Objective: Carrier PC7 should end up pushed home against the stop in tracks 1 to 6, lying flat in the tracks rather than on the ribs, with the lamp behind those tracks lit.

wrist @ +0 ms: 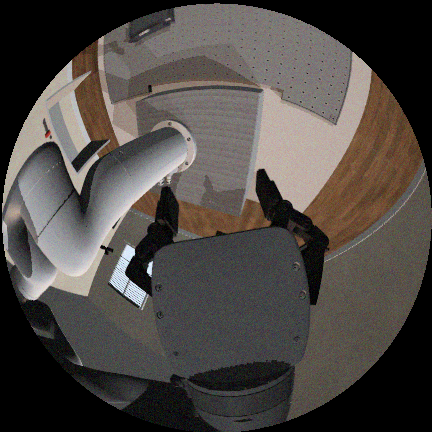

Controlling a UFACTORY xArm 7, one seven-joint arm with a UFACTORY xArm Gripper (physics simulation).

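Observation:
My gripper is open, with its two black fingers wide apart and no object between them. In this view the fingertips show in front of the lower part of a grey board. Carrier PC7, tracks 1 to 6 and their lamp cannot be made out in the wrist view.
The arm's round base flange is fixed on the grey grained board. A perforated grey panel spans the top, with a dark object at its upper left. A pale open frame stands at the left, beyond the arm link.

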